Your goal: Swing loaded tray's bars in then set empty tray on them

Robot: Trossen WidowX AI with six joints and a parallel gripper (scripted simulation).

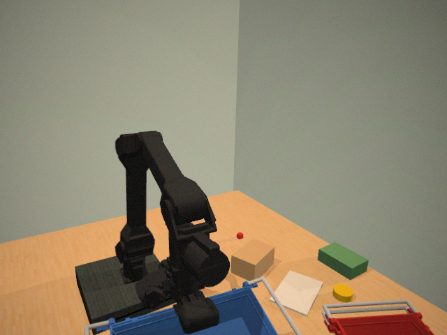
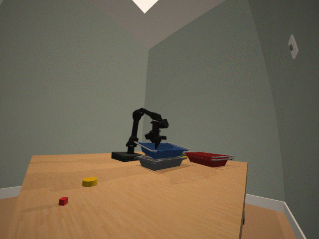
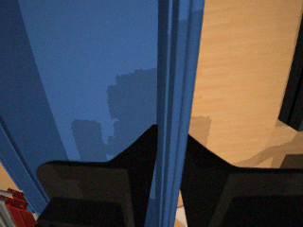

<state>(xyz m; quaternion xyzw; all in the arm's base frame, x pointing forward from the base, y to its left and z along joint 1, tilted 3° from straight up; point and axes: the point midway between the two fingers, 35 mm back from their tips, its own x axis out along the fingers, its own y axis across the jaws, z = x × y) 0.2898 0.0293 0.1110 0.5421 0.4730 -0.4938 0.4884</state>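
My gripper tip is 8 cm short of the blue tray, 1 cm to the left of it and 1 cm below it. The rest, counted from my gripper tip: brown box 26 cm behind, 17 cm to the left, 9 cm below; white sheet 8 cm behind, 36 cm to the left, 11 cm below; brown block 23 cm behind, 31 cm to the left, 8 cm below.
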